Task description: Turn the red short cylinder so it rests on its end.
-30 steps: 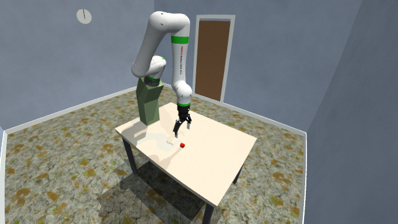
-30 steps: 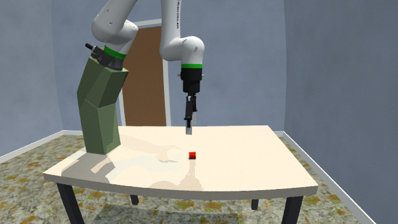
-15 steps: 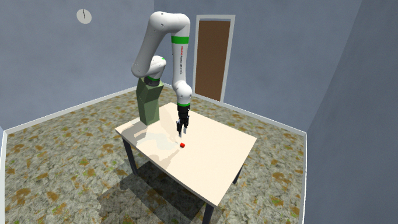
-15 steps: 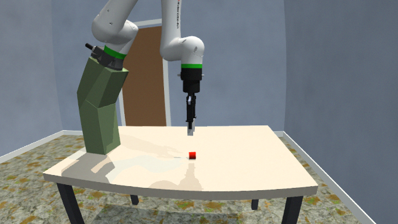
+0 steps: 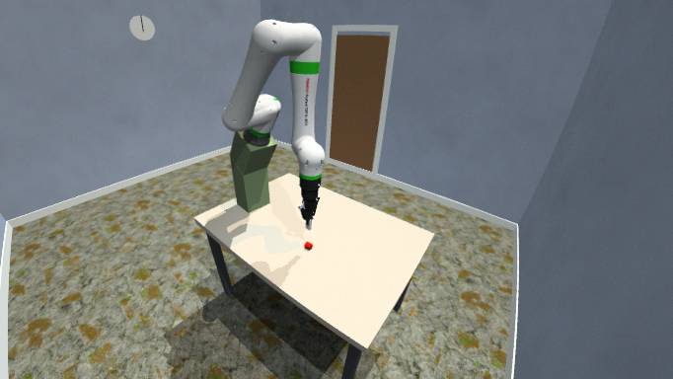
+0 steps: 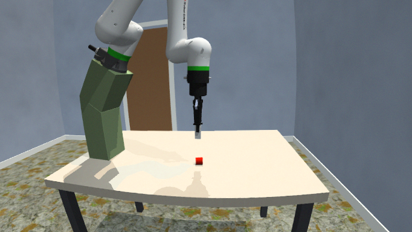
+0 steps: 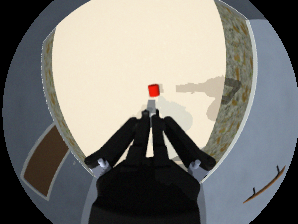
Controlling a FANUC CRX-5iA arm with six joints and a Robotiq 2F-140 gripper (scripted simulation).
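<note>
Now: the red short cylinder 140 mm below my hand.
</note>
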